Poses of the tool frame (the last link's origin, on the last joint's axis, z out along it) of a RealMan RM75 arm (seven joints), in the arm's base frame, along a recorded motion.
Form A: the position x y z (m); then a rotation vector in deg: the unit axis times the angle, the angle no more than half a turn.
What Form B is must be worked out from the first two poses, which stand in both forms.
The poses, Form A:
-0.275 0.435 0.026 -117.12 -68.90 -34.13
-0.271 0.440 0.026 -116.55 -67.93 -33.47
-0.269 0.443 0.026 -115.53 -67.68 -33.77
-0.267 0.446 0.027 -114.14 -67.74 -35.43
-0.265 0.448 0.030 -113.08 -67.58 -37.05
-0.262 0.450 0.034 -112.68 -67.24 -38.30
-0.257 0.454 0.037 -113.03 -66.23 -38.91
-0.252 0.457 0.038 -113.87 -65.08 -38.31
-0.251 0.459 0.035 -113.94 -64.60 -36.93
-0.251 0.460 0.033 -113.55 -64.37 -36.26
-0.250 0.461 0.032 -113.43 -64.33 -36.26
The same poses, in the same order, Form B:
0.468 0.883 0.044 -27.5; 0.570 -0.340 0.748 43.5; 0.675 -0.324 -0.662 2.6; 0 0 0 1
0.479 0.877 0.034 -27.1; 0.561 -0.336 0.757 44.0; 0.675 -0.344 -0.653 2.6; 0 0 0 1
0.477 0.879 0.029 -26.9; 0.552 -0.325 0.768 44.3; 0.684 -0.350 -0.640 2.6; 0 0 0 1
0.462 0.886 0.038 -26.7; 0.537 -0.314 0.783 44.6; 0.706 -0.342 -0.620 2.7; 0 0 0 1
0.451 0.891 0.049 -26.5; 0.521 -0.308 0.796 44.8; 0.725 -0.334 -0.603 3.0; 0 0 0 1
0.446 0.893 0.062 -26.2; 0.508 -0.310 0.804 45.0; 0.736 -0.327 -0.592 3.4; 0 0 0 1
0.454 0.888 0.074 -25.7; 0.497 -0.322 0.806 45.4; 0.739 -0.329 -0.587 3.7; 0 0 0 1
0.472 0.878 0.076 -25.2; 0.493 -0.335 0.803 45.7; 0.731 -0.342 -0.591 3.8; 0 0 0 1
0.486 0.872 0.062 -25.1; 0.496 -0.333 0.802 45.9; 0.720 -0.359 -0.594 3.5; 0 0 0 1
0.491 0.870 0.051 -25.1; 0.494 -0.326 0.806 46.0; 0.718 -0.370 -0.590 3.3; 0 0 0 1
0.491 0.870 0.050 -25.0; 0.493 -0.325 0.807 46.1; 0.718 -0.371 -0.589 3.2; 0 0 0 1

